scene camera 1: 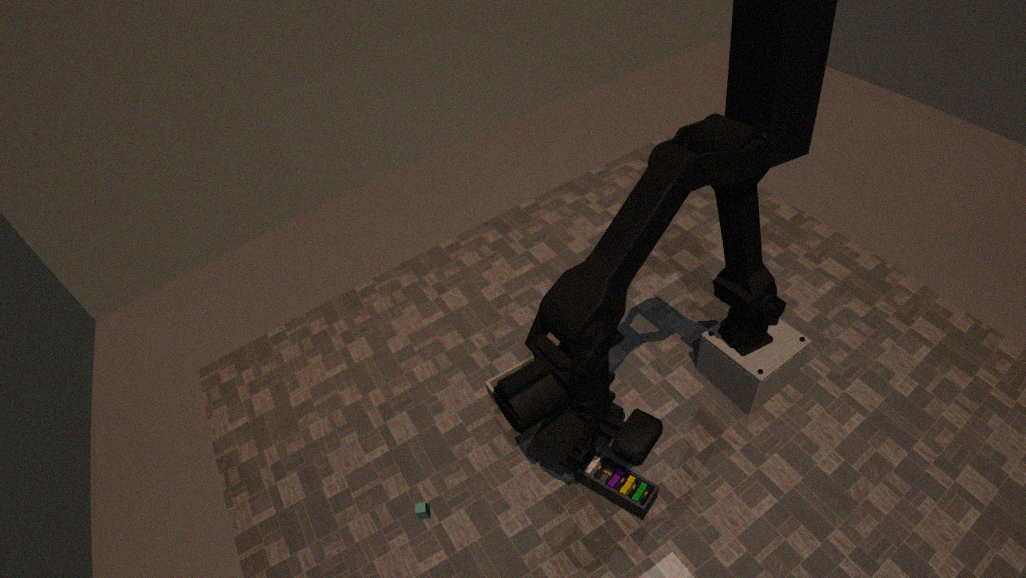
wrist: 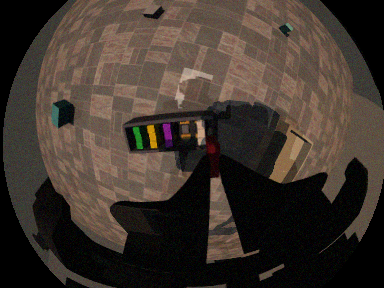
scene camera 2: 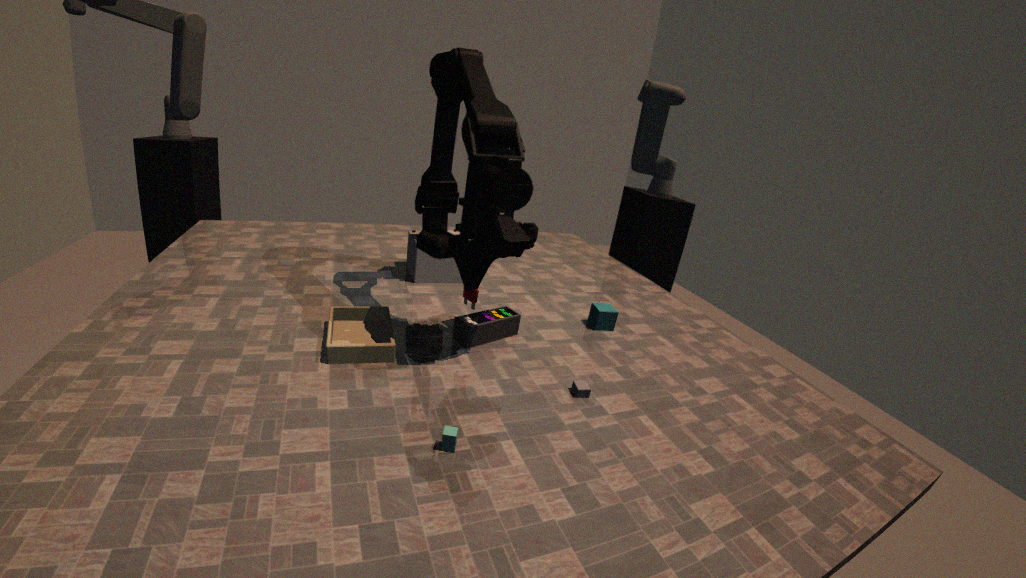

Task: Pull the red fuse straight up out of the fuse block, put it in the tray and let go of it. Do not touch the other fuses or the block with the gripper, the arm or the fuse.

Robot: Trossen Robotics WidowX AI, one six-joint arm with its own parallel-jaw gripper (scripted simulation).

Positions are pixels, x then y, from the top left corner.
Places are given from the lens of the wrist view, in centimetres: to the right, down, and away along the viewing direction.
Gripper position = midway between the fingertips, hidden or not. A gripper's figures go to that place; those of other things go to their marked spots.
gripper [wrist: 213, 160]: 2, 1, 10
beige tray [wrist: 289, 148]: 19, 1, 20
